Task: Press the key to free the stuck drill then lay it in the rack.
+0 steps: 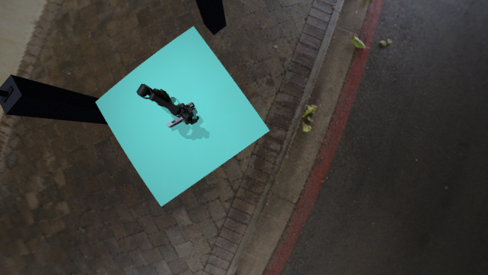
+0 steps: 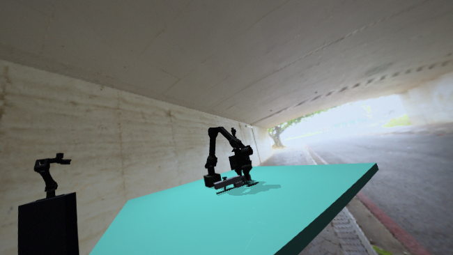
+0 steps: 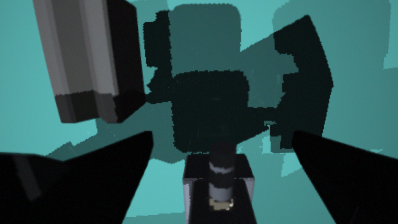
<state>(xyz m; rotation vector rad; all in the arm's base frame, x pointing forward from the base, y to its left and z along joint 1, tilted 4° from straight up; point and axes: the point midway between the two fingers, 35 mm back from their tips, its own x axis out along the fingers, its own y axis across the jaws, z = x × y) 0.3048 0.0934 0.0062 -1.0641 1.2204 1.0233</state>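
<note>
Right now the drill is 6 cm to the right of my gripper tip, 2 cm above it and 1 cm behind it. Round my gripper tip: small block: 7 cm behind, 6 cm to the left, 1 cm below; long grey fixture: 11 cm to the right, 3 cm behind, 1 cm above.
</note>
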